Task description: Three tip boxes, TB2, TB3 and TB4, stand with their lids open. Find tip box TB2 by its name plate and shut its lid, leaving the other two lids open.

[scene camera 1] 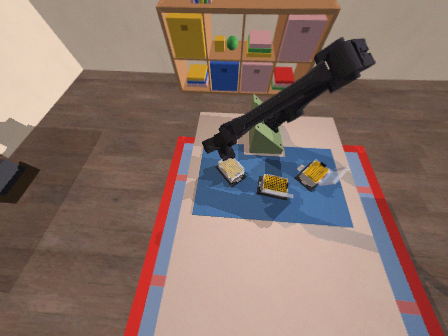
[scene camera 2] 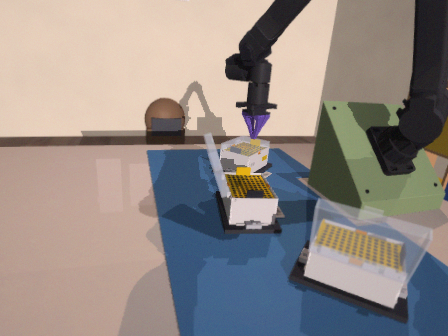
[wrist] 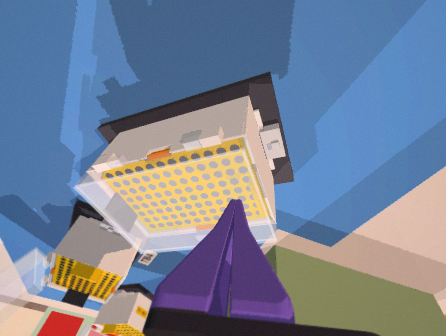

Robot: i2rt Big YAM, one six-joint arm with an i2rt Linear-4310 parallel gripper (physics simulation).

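Places are measured from the arm's base along level axes (x left, y back, z up), in millimetres.
Where they show: gripper, between the fingertips: (scene camera 1: 225, 160) (scene camera 2: 253, 139) (wrist: 236, 205); arm's base, origin of its link: (scene camera 1: 270, 123) (scene camera 2: 388, 151).
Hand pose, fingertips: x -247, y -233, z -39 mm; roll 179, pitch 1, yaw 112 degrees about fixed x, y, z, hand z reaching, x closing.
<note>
Each offset is from my fingertips to the centre of the thing. "spot": to the spot under its first point. Level surfaces: height alone.
One tip box @(dx +38, dy -25, dz -39 mm) (scene camera 1: 231, 170) (scene camera 2: 245, 161) (wrist: 185, 187) stands at the left in scene camera 1, its clear lid lying down over the yellow rack. My gripper (scene camera 1: 230, 157) (scene camera 2: 254, 137) (wrist: 236, 205) is shut and empty, its purple fingertips at or just above that lid; contact cannot be told. The middle box @(dx +257, dy -110, dz -45 mm) (scene camera 1: 274, 184) (scene camera 2: 251, 210) (wrist: 95, 247) has its lid @(spot: dx +298, dy -207, dz +49 mm) (scene camera 2: 215, 162) standing up. The right box @(dx +465, dy -35, dz -45 mm) (scene camera 1: 314, 172) (scene camera 2: 354, 272) has its clear lid @(spot: dx +513, dy -112, dz +67 mm) (scene camera 1: 338, 176) tilted open. A name plate @(spot: dx +268, dy -55, dz -75 mm) (wrist: 147, 258) lies between two boxes; its lettering is too small to read.
The boxes stand on a blue mat @(dz -77 mm) (scene camera 1: 225, 207) (scene camera 2: 200, 280). The green wedge-shaped arm base (scene camera 1: 265, 140) (scene camera 2: 345, 155) stands behind them. The middle box's raised lid is close to the far box in scene camera 2. A shelf unit (scene camera 1: 245, 5) stands beyond the table.
</note>
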